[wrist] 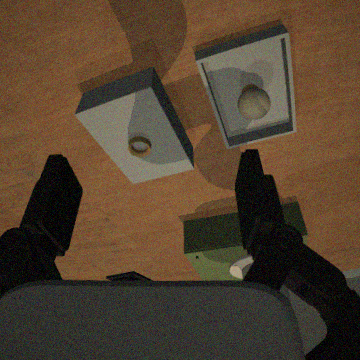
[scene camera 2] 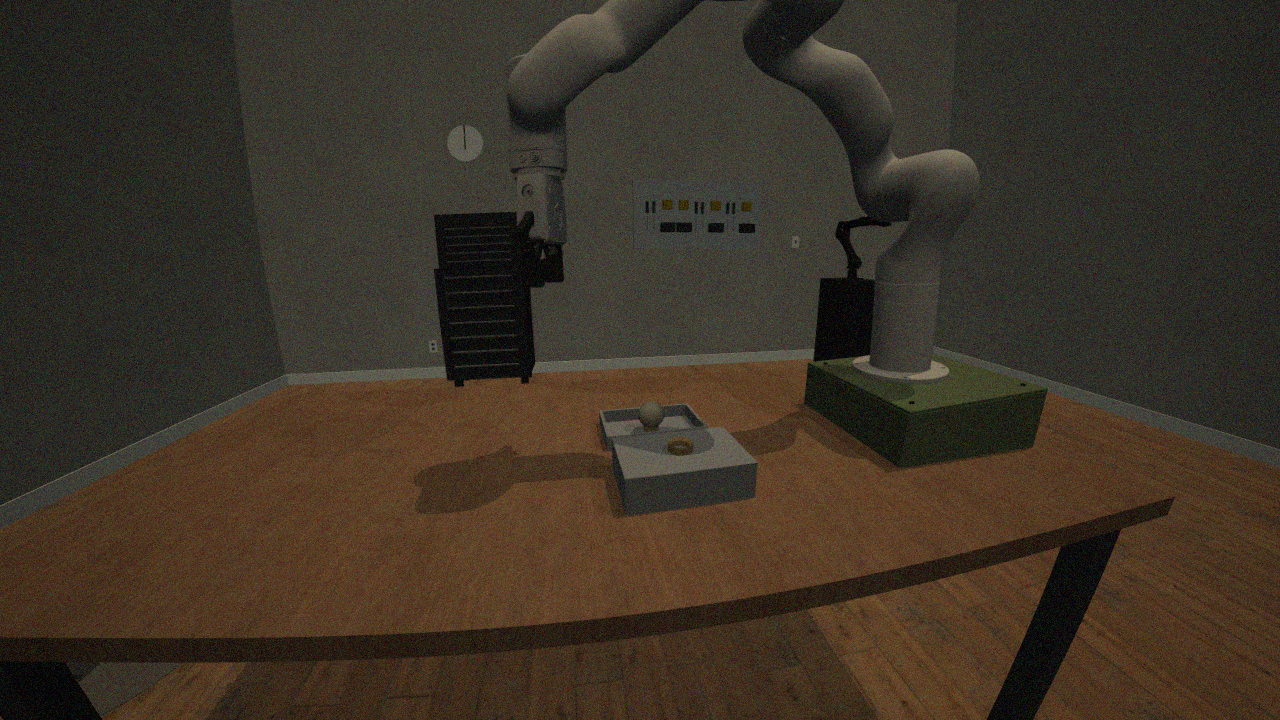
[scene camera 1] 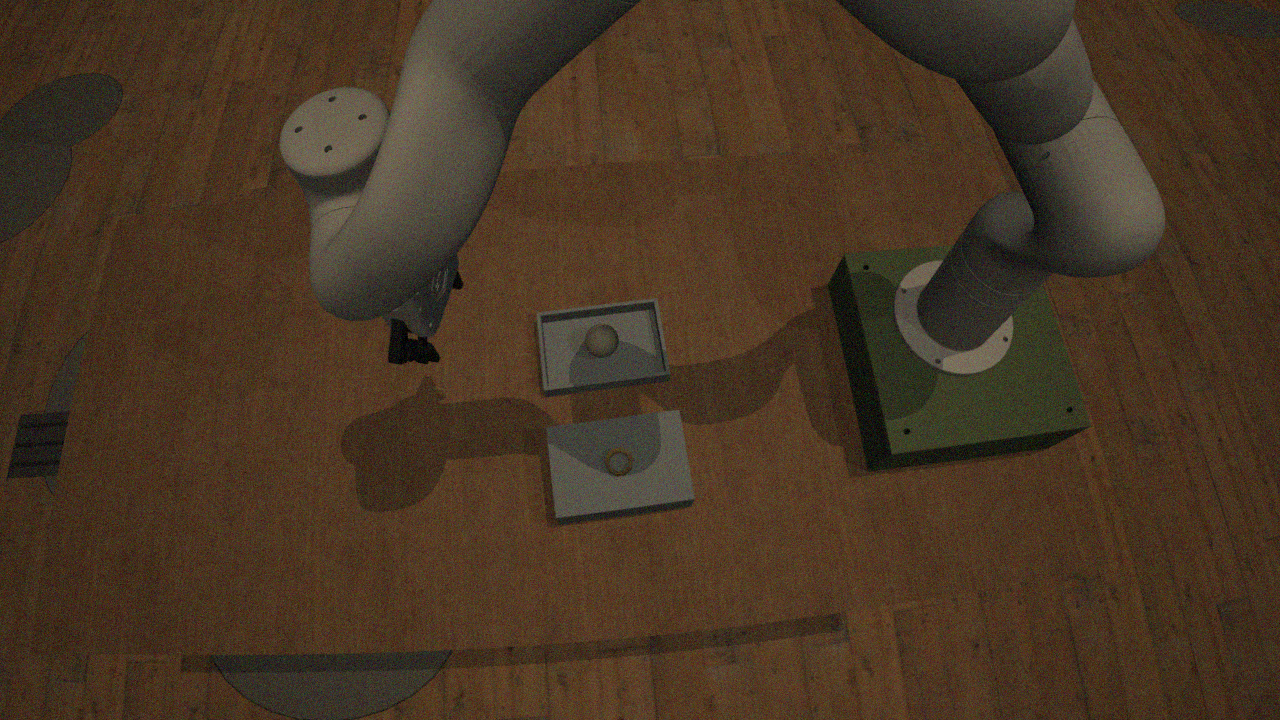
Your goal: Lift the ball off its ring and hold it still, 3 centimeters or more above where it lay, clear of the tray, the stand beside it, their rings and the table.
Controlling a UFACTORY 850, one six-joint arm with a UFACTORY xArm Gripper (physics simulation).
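A pale ball (scene camera 1: 601, 340) (wrist: 253, 103) shares the scene with a grey stand, visible both from the scene camera (scene camera 1: 617, 467) and from the wrist (wrist: 132, 118). The gripper (scene camera 1: 438, 320) (wrist: 154, 169) is there as well, and so is a grey tray (scene camera 1: 568, 367).
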